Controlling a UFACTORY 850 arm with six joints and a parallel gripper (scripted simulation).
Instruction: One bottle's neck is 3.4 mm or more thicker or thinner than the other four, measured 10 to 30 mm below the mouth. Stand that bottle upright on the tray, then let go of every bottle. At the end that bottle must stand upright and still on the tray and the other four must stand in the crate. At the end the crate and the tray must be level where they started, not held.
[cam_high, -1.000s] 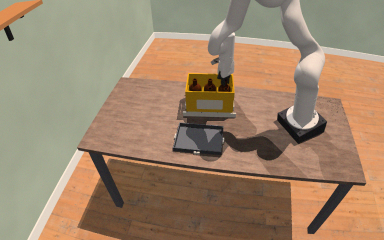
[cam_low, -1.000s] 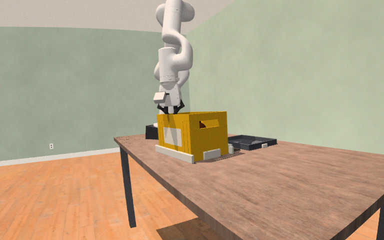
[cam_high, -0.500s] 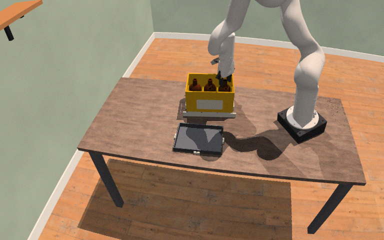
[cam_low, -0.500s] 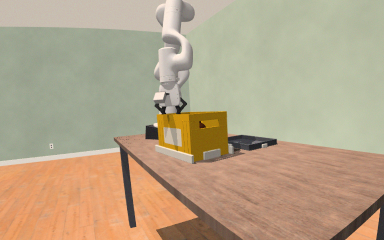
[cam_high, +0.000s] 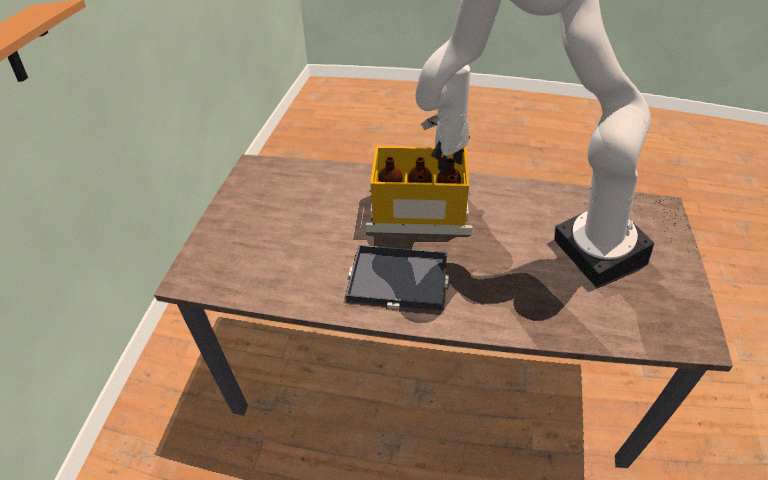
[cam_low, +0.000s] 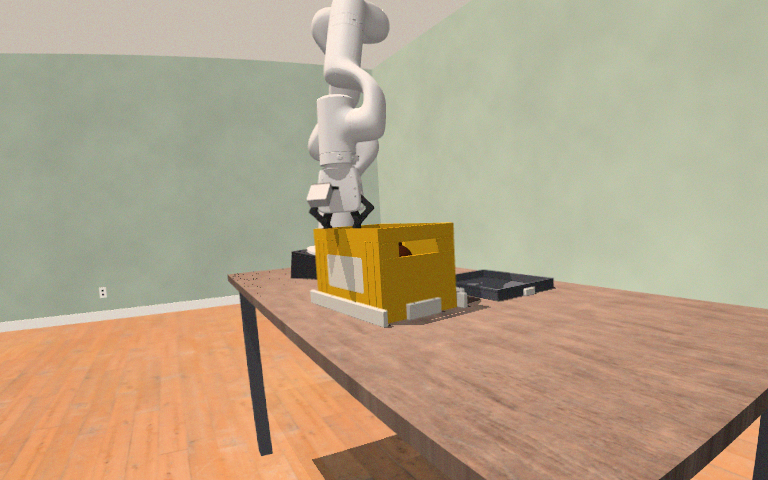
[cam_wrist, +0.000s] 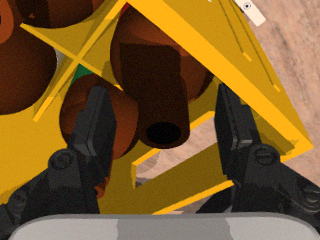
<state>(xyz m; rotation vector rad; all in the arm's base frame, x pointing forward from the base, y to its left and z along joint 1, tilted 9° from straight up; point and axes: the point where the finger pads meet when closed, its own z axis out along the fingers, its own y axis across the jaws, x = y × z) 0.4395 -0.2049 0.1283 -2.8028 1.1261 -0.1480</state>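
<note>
My gripper is now 90 mm short of the yellow crate, 70 mm above it and 40 mm to the right of it. Also, from my hand: dark tray (330 mm to the left, 150 mm below, 130 mm ahead).
</note>
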